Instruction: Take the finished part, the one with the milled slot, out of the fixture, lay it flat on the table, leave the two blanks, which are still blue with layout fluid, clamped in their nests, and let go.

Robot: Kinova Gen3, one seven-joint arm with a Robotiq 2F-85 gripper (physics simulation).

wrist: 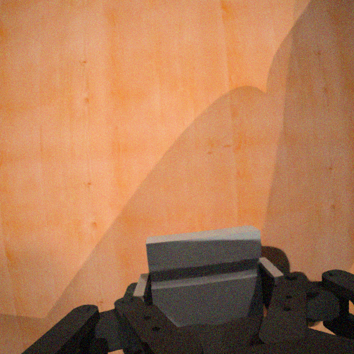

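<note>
The finished part (207,300), a grey block with a milled slot running across its visible face, shows at the bottom centre of the wrist view. My gripper (204,281) is shut on it, with one fingertip pad against its left side and one against its right side. The part's lower end is hidden by the dark gripper body. Any gap between the part and the table is hard to judge from this view. The fixture and the two blue blanks do not show in the wrist view.
The light wooden table top (75,125) spreads ahead of and around the part. Broad shadows lie across it, from the lower left to the upper right and down the right side. A small dark rounded shadow shows just right of the part.
</note>
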